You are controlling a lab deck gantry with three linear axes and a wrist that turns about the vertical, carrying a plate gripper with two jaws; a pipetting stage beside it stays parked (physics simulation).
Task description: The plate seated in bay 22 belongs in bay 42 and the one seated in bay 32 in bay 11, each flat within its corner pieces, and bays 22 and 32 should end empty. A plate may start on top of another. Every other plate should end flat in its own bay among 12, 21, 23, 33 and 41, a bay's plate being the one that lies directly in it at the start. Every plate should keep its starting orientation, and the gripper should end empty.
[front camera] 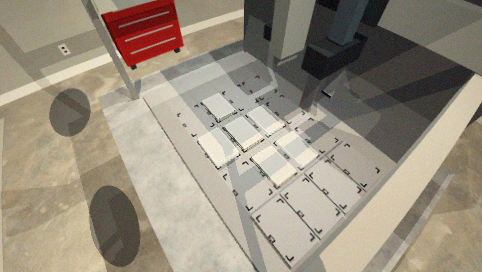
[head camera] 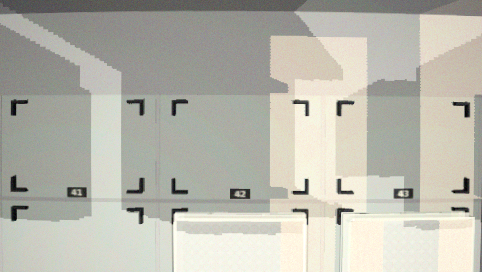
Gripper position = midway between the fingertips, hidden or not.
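Observation:
Front camera: the gripper [front camera: 315,101] is visible, with a bay 11 [front camera: 197,121] and a bay 13 [front camera: 253,191]. Head camera: a bay 42 [head camera: 265,143] and a bay 31 [head camera: 47,228] are visible.

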